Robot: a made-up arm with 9 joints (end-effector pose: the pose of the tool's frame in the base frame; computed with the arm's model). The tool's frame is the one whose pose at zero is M. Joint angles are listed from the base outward.
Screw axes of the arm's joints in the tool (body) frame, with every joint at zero. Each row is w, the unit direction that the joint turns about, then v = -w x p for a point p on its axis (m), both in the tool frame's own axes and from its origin. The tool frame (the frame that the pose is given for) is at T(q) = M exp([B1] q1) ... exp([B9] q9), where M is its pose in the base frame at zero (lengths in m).
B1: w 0 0 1 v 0.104 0.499 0
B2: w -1 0 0 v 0 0.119 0.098
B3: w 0 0 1 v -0.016 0.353 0
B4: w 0 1 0 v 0.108 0 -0.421
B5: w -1 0 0 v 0 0.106 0.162
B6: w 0 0 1 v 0.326 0.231 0
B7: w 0 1 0 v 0.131 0 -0.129
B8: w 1 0 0 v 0 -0.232 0.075
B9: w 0 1 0 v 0.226 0 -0.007
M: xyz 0.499 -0.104 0.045 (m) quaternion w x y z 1 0 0 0
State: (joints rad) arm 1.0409 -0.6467 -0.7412 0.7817 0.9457 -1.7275 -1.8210 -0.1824 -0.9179
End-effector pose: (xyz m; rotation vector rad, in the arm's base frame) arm -0.0965 0.1482 0.0353 -1.2105 -2.1820 1.0740
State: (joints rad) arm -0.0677 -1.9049 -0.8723 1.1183 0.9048 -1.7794 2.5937 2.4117 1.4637
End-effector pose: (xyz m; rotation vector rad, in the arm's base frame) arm 0.0303 -0.2021 0.4640 -0.5721 0.0835 2.0865
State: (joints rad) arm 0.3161 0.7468 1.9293 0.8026 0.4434 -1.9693 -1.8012 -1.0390 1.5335
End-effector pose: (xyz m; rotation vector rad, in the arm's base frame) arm -0.2574 -0.0750 0.3783 -0.4641 -1.4327 -0.0211
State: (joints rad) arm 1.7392 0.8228 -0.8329 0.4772 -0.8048 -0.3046 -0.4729 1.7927 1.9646
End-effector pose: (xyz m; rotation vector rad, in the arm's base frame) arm 0.4474 0.3557 0.0098 0.6203 0.9956 2.4788
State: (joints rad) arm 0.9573 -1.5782 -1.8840 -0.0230 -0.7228 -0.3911 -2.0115 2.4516 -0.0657
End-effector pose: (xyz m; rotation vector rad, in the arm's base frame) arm -0.2531 -0.0585 -0.2224 1.2446 -1.2149 -0.3150
